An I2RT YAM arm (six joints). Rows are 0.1 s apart.
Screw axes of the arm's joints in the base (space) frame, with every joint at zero. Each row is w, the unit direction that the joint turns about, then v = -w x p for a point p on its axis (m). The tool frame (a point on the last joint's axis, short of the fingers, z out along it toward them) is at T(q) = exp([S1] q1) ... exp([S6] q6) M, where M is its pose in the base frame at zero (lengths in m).
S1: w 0 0 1 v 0 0 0
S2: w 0 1 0 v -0.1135 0 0.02
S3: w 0 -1 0 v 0.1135 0 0.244
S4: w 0 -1 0 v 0.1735 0 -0.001
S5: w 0 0 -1 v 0 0.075 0
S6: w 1 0 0 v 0 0.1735 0
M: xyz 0.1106 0 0.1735 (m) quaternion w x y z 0.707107 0 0.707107 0
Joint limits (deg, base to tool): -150..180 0..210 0..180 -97..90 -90..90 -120..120
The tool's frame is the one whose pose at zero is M.
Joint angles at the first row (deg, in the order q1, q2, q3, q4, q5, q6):
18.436, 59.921, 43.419, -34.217, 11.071, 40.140
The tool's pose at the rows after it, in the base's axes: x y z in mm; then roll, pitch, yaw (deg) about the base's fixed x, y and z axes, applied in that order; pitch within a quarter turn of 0, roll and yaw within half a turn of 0:
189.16, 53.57, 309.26, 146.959, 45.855, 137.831
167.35, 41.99, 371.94, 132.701, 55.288, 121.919
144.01, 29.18, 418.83, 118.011, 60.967, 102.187
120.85, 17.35, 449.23, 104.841, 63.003, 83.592
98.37, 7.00, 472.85, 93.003, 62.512, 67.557
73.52, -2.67, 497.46, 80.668, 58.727, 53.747
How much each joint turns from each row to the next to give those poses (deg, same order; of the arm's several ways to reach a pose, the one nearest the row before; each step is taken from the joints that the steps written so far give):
0.044, -6.514, 7.496, -0.458, 3.825, -1.224
0.001, -4.830, 8.503, -0.744, 6.907, -2.294
0.001, -2.490, 7.389, -0.612, 8.525, -2.644
-0.001, -2.033, 5.005, -0.197, 7.541, -2.537
-0.004, -1.815, 3.912, 0.830, 5.699, -2.667
-0.001, -1.901, 3.694, 3.344, 2.950, -2.949

